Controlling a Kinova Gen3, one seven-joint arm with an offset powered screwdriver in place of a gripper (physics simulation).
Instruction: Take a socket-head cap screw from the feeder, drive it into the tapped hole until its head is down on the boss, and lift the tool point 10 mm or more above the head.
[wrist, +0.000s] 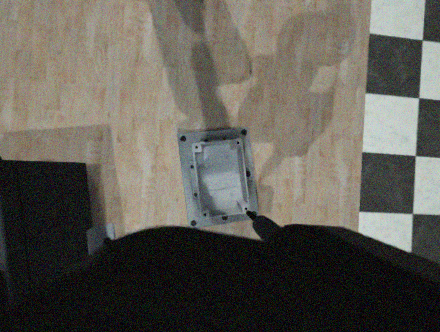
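A grey rectangular housing (185, 175) with a raised inner wall lies on the wood surface, slightly turned. Small dark holes show at its inner corners, and larger dark ones in its flange. My screwdriver (249, 213) reaches in from below, its dark tip at the housing's lower right inner corner, over or beside the pale corner boss (245, 208). Height above the boss and any contact cannot be judged. Whether a screw sits on the tip or in the hole is too small and dark to tell. A small grey block (95, 239) with a dark spot shows at lower left; whether it belongs to the feeder is unclear.
A large black box (45, 200) stands at the left. A black and white checkered surface (392, 122) runs along the right edge. Arm shadows fall across the wood surface (75, 75). The dark tool body hides the bottom of the view.
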